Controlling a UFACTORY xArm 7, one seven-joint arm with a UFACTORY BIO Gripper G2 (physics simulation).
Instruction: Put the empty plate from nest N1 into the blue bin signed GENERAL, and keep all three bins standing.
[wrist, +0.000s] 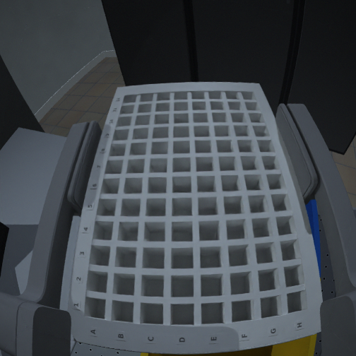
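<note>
The empty white plate (182, 243) fills the middle of the wrist view, with square wells and the marks A to H and row numbers on its rim. My gripper (192, 157) is shut on the plate, one finger along each long side. A strip of a blue object (313, 232) shows between the plate and the right finger; it may be part of the blue bin, but no sign shows on it. Part of a yellow object (295, 347) shows below the plate's near right edge. The plate hides most of what lies beneath it. Nest N1 cannot be made out.
Tall dark cabinets (240, 42) stand beyond the plate. A light grey box-like block (32, 175) is at the left, behind the left finger. A perforated surface (327, 262) shows at the lower right. A tiled floor (85, 97) and a grey wall (47, 45) are at the upper left.
</note>
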